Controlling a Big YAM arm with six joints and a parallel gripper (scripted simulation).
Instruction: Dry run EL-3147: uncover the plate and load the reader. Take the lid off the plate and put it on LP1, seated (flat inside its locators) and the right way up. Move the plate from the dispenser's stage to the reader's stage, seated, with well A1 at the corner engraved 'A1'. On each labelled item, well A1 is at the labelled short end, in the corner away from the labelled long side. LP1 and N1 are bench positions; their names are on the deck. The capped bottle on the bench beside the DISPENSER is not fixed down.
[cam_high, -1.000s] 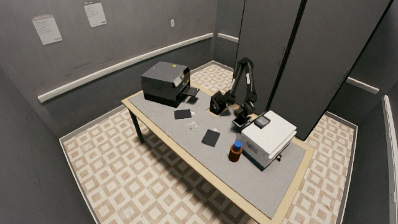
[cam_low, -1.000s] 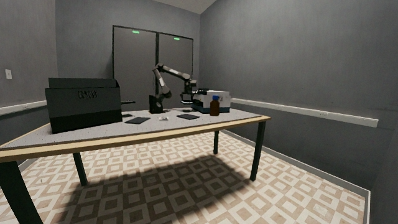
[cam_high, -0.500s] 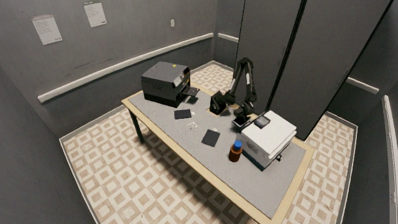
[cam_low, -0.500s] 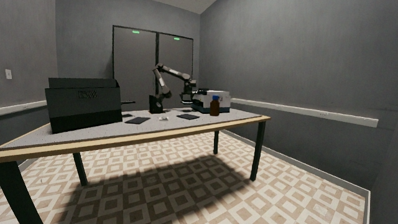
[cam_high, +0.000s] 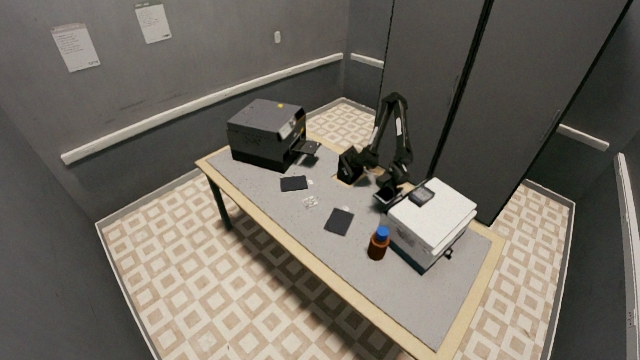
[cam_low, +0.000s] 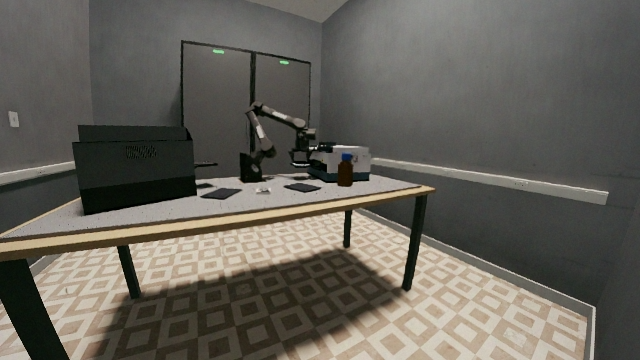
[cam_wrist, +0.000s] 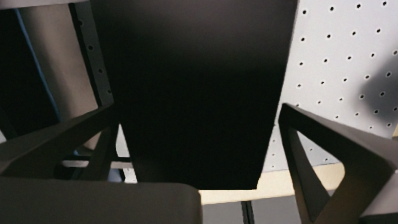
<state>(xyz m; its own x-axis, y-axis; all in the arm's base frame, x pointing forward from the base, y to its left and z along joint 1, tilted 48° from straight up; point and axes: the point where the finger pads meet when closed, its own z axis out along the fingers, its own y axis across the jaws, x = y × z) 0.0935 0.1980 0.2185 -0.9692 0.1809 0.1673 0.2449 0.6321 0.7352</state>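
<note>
My hand is right at the dark lid. From my hand the other things lie so: dark flat pad (26 cm ahead, 13 cm to the right, 10 cm below); then white multi-well plate (1 cm below); then brown capped bottle (31 cm ahead, 12 cm to the left).
</note>
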